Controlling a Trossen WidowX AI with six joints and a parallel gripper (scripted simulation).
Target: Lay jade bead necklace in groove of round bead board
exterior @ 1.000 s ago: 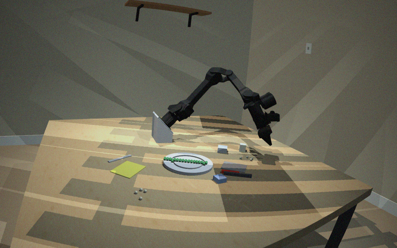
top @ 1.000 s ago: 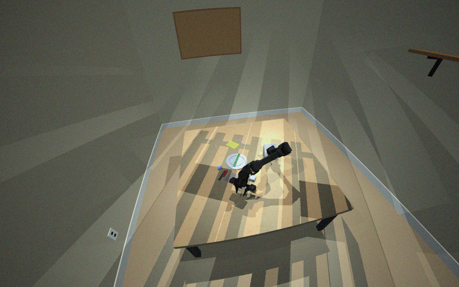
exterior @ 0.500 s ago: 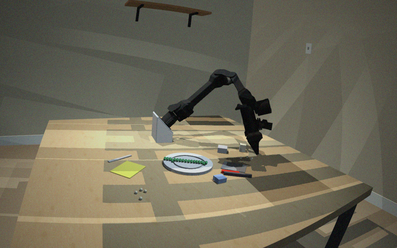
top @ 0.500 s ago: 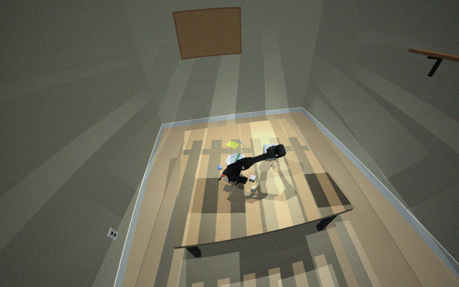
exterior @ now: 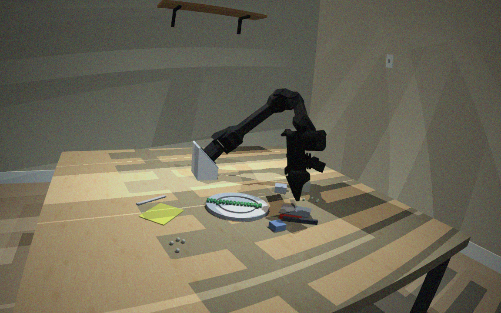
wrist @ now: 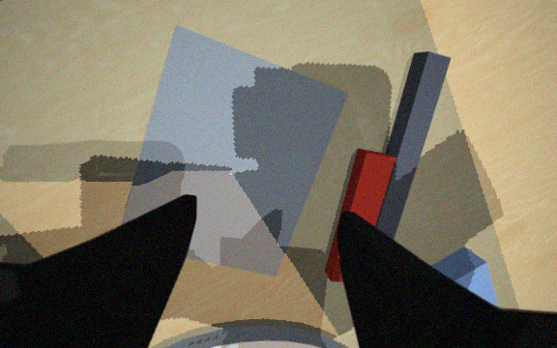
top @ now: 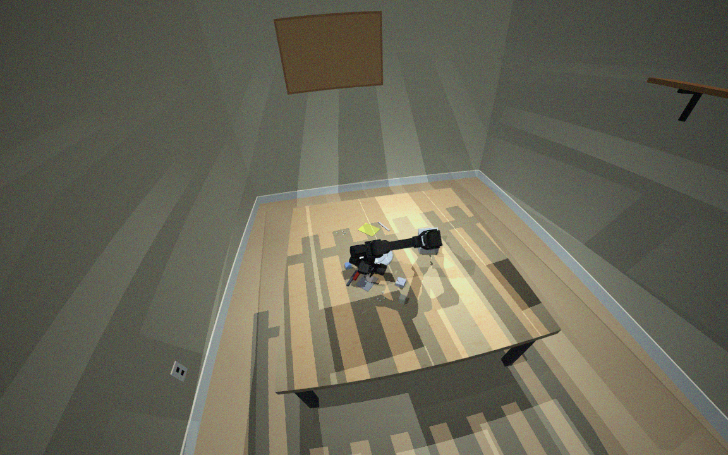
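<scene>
Now: gripper tip 10 mm past the grey plate, 10 mm to the right of it and 40 mm above it. Also, from my gripper tip: round grey bead board 100 mm behind, 160 mm to the right, 40 mm below; then blue block 70 mm ahead, 120 mm to the right, 40 mm below; then red and black pen 50 mm ahead, 40 mm to the right, 40 mm below.
</scene>
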